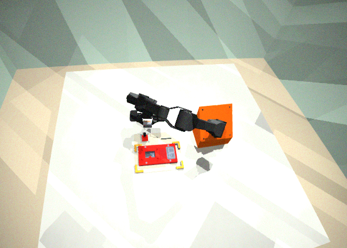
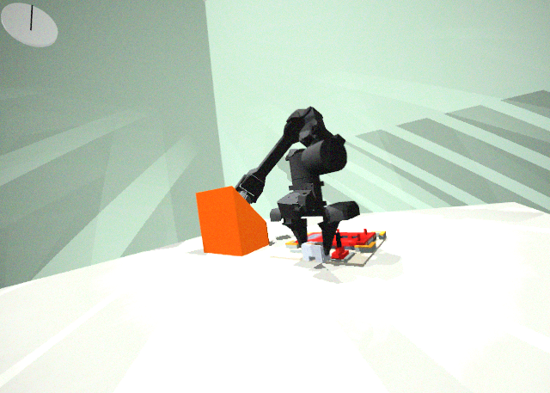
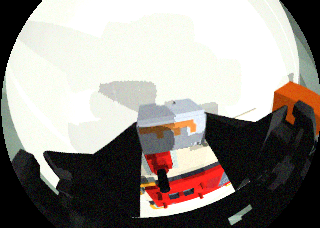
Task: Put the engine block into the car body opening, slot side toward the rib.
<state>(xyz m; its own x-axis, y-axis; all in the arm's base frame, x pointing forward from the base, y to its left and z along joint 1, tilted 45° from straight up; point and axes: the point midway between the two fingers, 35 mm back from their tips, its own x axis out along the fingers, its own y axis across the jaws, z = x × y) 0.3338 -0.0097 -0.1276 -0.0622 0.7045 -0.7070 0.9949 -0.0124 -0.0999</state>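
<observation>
Right now the black post is 70 mm to the left of my gripper tip and 20 mm ahead of it. Round my gripper tip: engine block: right at my gripper tip.
</observation>
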